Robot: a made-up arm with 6 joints. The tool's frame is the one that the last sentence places. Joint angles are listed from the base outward.
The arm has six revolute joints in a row. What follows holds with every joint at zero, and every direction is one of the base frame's. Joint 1 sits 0.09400 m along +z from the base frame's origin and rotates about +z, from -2.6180 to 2.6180 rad. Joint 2 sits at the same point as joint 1 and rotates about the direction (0.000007, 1, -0.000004), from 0.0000 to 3.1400 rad. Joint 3 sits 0.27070 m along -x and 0.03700 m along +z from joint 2 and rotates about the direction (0.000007, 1, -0.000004), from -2.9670 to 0.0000 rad. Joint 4 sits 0.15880 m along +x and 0.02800 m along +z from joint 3 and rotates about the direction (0.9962, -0.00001, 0.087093), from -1.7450 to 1.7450 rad. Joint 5 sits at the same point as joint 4 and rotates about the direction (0.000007, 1, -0.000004), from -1.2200 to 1.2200 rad. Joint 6 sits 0.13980 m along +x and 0.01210 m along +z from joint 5 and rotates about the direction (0.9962, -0.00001, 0.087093), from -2.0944 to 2.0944 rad. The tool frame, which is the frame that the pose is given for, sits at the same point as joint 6; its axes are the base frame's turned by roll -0.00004, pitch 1.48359 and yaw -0.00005 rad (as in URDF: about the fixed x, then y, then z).
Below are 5 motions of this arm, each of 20 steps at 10 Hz.
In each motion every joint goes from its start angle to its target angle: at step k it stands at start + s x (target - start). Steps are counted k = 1, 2, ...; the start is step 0. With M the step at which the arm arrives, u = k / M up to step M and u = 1 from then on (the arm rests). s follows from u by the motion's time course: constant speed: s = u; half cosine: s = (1 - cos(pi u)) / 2; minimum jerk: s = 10 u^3 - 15 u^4 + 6 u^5.
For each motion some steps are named. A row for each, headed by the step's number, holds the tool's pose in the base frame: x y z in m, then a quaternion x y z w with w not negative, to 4 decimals.
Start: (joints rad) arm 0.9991 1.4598 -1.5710 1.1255 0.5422 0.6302
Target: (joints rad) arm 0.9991 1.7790 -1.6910 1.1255 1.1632 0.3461
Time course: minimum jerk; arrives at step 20
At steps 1, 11, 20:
1: 0.0994 0.2756 0.4055 -0.0844 -0.7195 -0.6890 0.0212
11: 0.0817 0.3120 0.3471 0.0622 -0.8007 -0.5850 0.1131
20: 0.0690 0.3222 0.3096 0.1632 -0.8193 -0.5151 0.1918

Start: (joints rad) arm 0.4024 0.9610 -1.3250 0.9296 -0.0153 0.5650
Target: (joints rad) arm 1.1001 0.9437 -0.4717 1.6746 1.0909 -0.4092
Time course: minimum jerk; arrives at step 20
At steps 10, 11, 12, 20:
10: 0.0654 0.1560 0.3403 0.0479 0.7426 0.6496 0.1558
11: 0.0397 0.1624 0.3211 -0.0103 0.7595 0.6446 0.0864
12: 0.0139 0.1638 0.3057 -0.0655 0.7642 0.6413 0.0202
20: -0.0695 0.1364 0.2753 0.2313 -0.7004 -0.6454 0.1984

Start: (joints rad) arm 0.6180 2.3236 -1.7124 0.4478 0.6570 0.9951
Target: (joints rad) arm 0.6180 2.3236 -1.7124 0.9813 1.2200 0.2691
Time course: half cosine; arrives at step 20
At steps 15, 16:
15: 0.2433 0.2957 0.1003 -0.0908 -0.9165 -0.3211 0.2205
16: 0.2394 0.2972 0.1037 -0.0746 -0.9114 -0.3316 0.2319

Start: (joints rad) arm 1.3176 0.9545 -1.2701 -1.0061 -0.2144 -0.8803
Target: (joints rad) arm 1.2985 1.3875 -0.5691 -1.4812 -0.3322 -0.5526
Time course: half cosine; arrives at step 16
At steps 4, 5, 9, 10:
4: 0.0161 0.1730 0.4420 -0.5677 -0.1030 -0.1778 0.7972
5: 0.0187 0.1883 0.4204 -0.6025 -0.1091 -0.1680 0.7726
9: 0.0239 0.2328 0.3044 -0.7579 -0.1353 -0.1035 0.6297
10: 0.0232 0.2355 0.2750 -0.7915 -0.1404 -0.0836 0.5889

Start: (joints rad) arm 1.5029 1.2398 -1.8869 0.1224 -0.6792 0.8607
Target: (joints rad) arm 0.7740 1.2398 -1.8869 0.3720 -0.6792 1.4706
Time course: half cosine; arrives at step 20
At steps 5, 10, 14, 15, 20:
5: 0.0276 0.0760 0.6179 0.0359 0.0884 0.9385 0.3317
10: 0.0534 0.0643 0.6167 0.0858 0.0768 0.9402 0.3205
14: 0.0715 0.0487 0.6153 0.1235 0.0529 0.9409 0.3108
15: 0.0747 0.0450 0.6150 0.1304 0.0466 0.9410 0.3088
20: 0.0817 0.0351 0.6142 0.1458 0.0292 0.9411 0.3038

